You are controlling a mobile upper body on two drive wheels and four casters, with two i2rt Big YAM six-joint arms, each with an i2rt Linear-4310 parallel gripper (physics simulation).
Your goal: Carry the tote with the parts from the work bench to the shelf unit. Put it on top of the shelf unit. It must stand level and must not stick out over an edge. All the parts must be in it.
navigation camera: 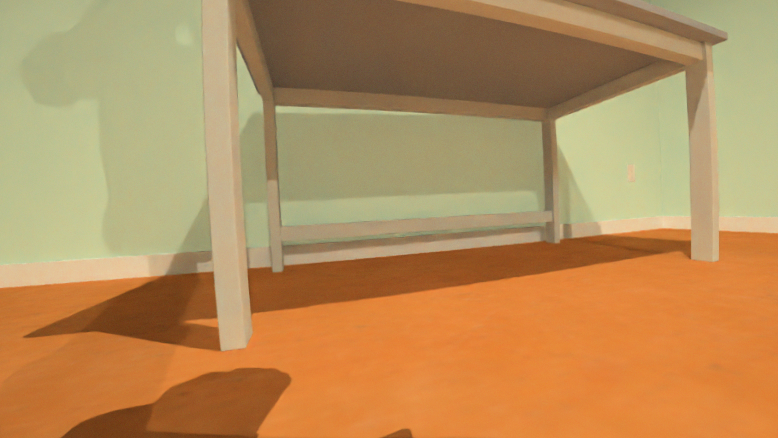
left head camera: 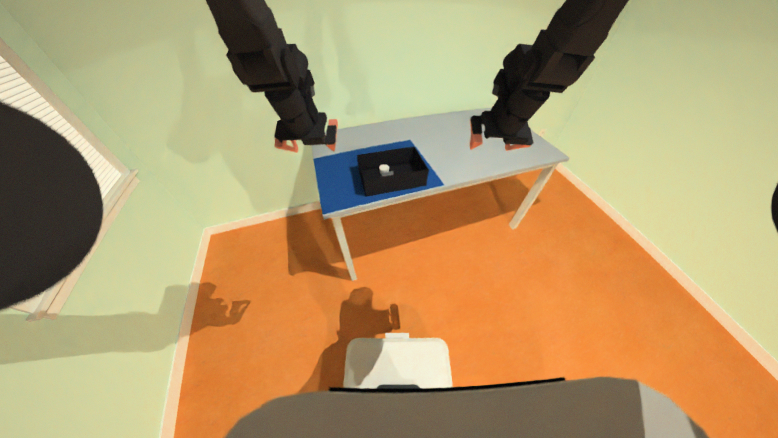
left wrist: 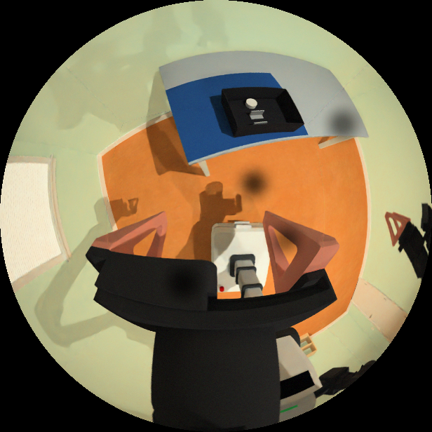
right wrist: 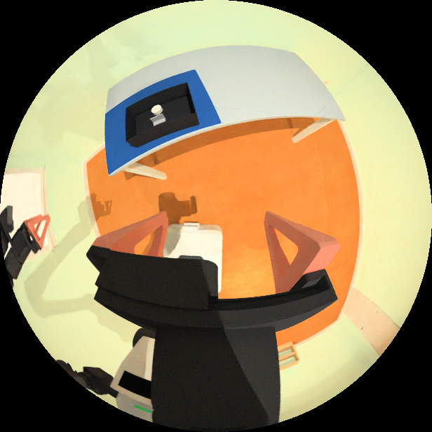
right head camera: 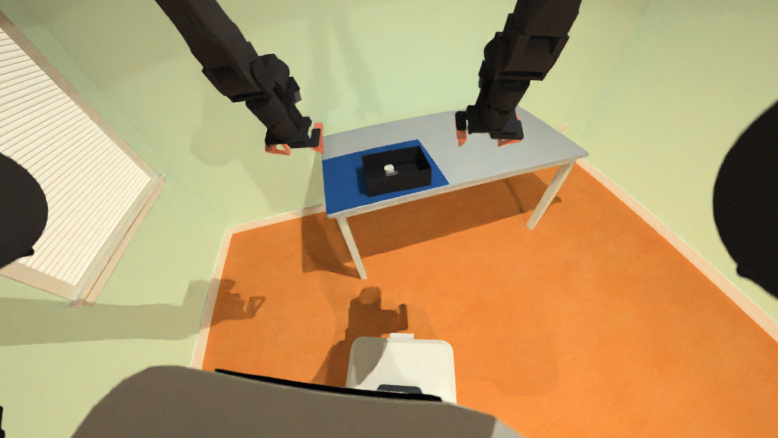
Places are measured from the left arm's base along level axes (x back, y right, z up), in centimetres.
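Where they show: left gripper, between the fingertips: point(left head camera: 315, 149) point(right head camera: 306, 152); right gripper, between the fingertips: point(left head camera: 488, 147) point(right head camera: 479, 144).
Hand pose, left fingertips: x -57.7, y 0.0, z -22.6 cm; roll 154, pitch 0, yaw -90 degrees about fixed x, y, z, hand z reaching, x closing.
Each offset is from my left fingertips to the top centre of the thing. "*": to the spot under its first point. Level surfaces: height alone.
The black tote {dz -31.9, dx -38.9, dy +19.6 cm} point(left head camera: 394, 183) point(right head camera: 400, 183) point(left wrist: 270, 129) point(right wrist: 165, 135) stands on the blue mat {dz -41.9 cm} point(left head camera: 337, 179) point(right head camera: 342, 179) at the left of the work bench {dz -42.1 cm} point(left head camera: 446, 136) point(right head camera: 484, 157) point(left wrist: 310, 82) point(right wrist: 250, 85). In it are a white round part {dz -39.2, dx -44.2, dy +16.0 cm} point(left head camera: 384, 168) point(right head camera: 389, 168) point(left wrist: 251, 103) point(right wrist: 156, 109), a grey bracket point(left wrist: 256, 115) point(right wrist: 158, 119) and a thin metal part point(left wrist: 259, 123). My left gripper point(left head camera: 312, 146) point(right head camera: 300, 151) point(left wrist: 214, 216) and right gripper point(left head camera: 493, 146) point(right head camera: 483, 143) point(right wrist: 215, 214) are open and empty, raised apart from the tote. A wooden frame, apparently the shelf unit point(left wrist: 309, 345) point(right wrist: 287, 355), shows partly behind my body.
The white base point(left head camera: 397, 359) point(right head camera: 401, 359) of my own body is in front of the bench, with orange floor {dz -118.3 cm} point(left head camera: 462, 304) between. A bench leg {* dz -91.4, dx -18.5, dy -5.7 cm} point(navigation camera: 228, 190) stands near at the left in the navigation camera. Green walls surround the bench; a blind point(right head camera: 59, 179) is at the left.
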